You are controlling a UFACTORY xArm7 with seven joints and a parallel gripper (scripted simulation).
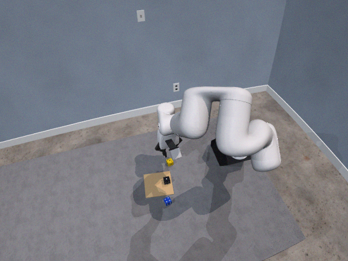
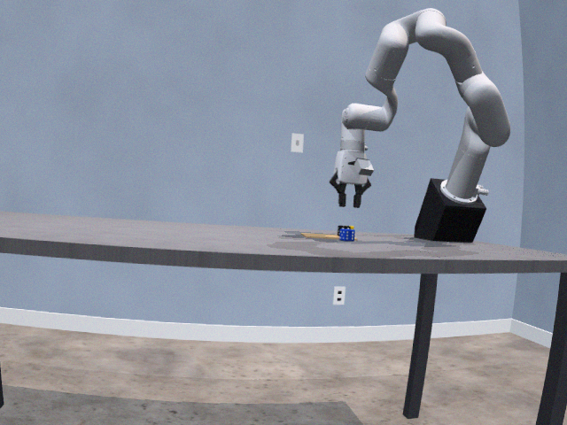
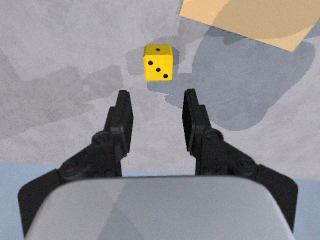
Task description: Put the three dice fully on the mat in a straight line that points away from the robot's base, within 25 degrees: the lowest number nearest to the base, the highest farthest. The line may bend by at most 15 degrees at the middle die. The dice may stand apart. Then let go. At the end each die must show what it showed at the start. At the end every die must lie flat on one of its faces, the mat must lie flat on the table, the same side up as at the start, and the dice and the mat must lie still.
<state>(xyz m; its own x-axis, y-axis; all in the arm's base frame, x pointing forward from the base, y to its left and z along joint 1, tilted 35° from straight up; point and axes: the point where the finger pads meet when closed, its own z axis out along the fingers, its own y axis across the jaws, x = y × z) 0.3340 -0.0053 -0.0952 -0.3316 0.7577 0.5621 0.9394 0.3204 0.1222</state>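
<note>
My gripper is now 90 mm above the yellow die. Also, from my hand: tan mat: 120 mm to the left, 100 mm below, 70 mm ahead; then black die: 120 mm to the left, 90 mm below, 30 mm ahead; then blue die: 230 mm to the left, 90 mm below, 30 mm ahead.
</note>
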